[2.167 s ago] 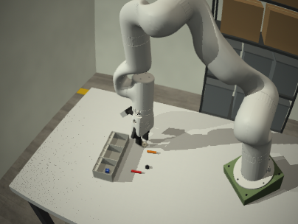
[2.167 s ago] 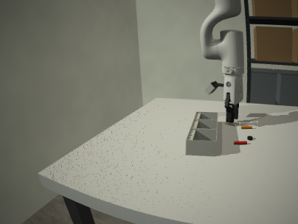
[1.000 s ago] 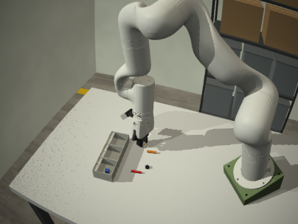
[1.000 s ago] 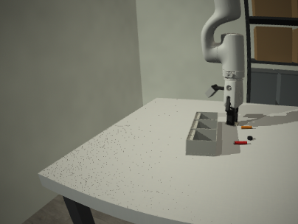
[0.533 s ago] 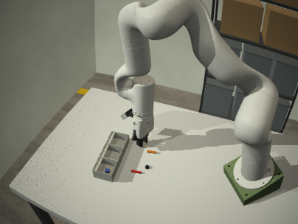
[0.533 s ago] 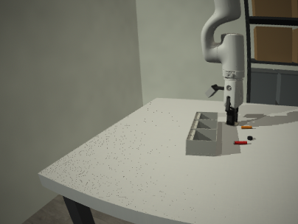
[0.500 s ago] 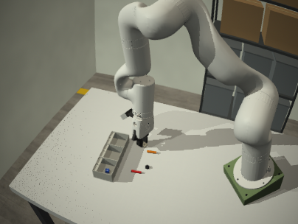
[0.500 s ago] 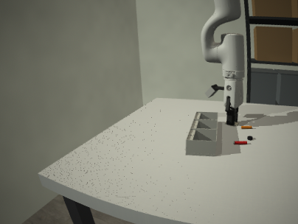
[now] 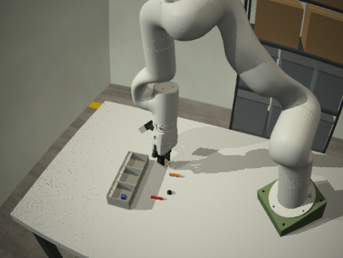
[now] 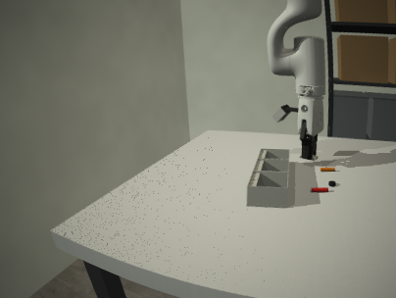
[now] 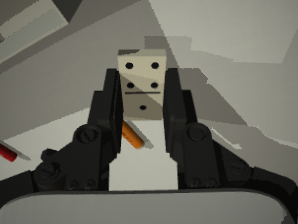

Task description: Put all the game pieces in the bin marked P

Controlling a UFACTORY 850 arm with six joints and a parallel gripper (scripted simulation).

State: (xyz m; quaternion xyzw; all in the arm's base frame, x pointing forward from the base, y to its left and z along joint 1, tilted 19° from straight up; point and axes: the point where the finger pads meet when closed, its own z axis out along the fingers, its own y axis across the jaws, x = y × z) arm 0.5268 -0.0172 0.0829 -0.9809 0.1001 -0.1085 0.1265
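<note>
Now: the blue die 23 cm to the left of my hand, 3 cm below it and 3 cm ahead of it. Round my hand: orange stick (6 cm behind, 4 cm below, 3 cm to the left); then beige tile (2 cm below); then black piece (11 cm to the left, 9 cm behind, 4 cm below).
</note>
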